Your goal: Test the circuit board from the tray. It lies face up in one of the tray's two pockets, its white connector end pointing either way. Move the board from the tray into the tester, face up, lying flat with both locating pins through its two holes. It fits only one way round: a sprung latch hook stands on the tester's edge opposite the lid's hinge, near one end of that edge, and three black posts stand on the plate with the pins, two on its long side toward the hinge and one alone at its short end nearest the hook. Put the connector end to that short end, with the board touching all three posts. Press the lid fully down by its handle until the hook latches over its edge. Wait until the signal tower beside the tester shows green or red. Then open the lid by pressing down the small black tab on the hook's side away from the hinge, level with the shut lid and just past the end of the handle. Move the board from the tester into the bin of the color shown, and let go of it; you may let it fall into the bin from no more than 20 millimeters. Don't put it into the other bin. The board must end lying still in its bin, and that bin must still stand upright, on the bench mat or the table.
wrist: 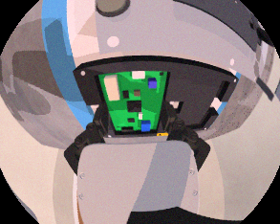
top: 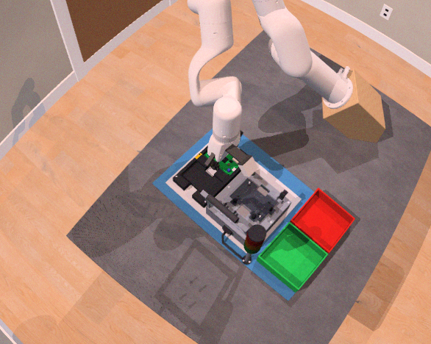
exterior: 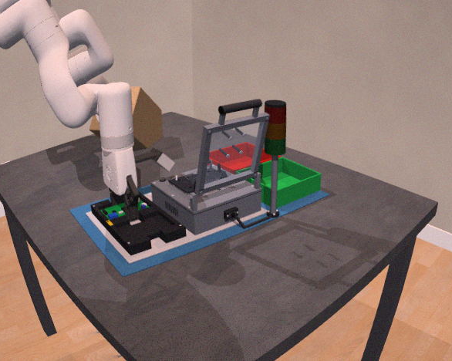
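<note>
Now: the green circuit board right at my hand. From my hand the other things lie so: black latch hook: 3 cm ahead, 23 cm to the left, 6 cm above; then clear lid: 20 cm ahead, 15 cm to the left, 16 cm above; then plate: 9 cm ahead, 17 cm to the left, 5 cm above.
</note>
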